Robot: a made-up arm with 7 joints. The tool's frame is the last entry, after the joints.
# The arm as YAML. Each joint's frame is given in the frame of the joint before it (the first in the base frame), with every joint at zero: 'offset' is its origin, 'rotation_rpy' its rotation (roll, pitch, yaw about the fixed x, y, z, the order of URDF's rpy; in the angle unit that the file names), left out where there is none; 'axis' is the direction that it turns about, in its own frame. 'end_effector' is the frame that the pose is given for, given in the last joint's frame.
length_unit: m
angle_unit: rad
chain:
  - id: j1
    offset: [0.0, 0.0, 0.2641]
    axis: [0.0, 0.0, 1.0]
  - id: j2
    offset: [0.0, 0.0, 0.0]
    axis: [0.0, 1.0, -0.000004]
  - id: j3
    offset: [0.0, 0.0, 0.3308]
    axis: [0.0, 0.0, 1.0]
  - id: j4
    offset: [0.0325, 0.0, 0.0]
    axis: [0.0, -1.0, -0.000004]
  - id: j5
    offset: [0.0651, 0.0, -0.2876]
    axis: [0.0, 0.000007, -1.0]
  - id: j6
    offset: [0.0, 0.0, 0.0]
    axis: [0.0, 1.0, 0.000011]
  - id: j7
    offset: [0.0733, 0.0, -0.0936]
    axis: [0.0, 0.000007, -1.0]
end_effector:
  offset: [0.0, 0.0, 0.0]
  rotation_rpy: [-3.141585, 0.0, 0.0]
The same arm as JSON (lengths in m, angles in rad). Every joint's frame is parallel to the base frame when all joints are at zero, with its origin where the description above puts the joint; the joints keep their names.
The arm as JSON. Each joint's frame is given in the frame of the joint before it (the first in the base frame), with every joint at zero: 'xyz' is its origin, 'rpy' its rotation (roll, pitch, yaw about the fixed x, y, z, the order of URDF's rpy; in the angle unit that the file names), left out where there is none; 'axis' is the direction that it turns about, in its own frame. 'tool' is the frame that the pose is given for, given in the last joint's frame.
{"units": {"length": "m", "angle": "rad"}, "joints": [
  {"name": "j1", "type": "revolute", "origin": {"xyz": [0.0, 0.0, 0.2641]}, "axis": "+z"},
  {"name": "j2", "type": "revolute", "origin": {"xyz": [0.0, 0.0, 0.0]}, "axis": "+y"},
  {"name": "j3", "type": "revolute", "origin": {"xyz": [0.0, 0.0, 0.3308]}, "axis": "+z"},
  {"name": "j4", "type": "revolute", "origin": {"xyz": [0.0325, 0.0, 0.0]}, "axis": "-y"},
  {"name": "j5", "type": "revolute", "origin": {"xyz": [0.0651, 0.0, -0.2876]}, "axis": "-z"},
  {"name": "j6", "type": "revolute", "origin": {"xyz": [0.0, 0.0, 0.0]}, "axis": "+y"},
  {"name": "j7", "type": "revolute", "origin": {"xyz": [0.0733, 0.0, -0.0936]}, "axis": "-z"}
], "tool": {"origin": {"xyz": [0.0, 0.0, 0.0], "rpy": [-3.1416, 0.0, 0.0]}}}

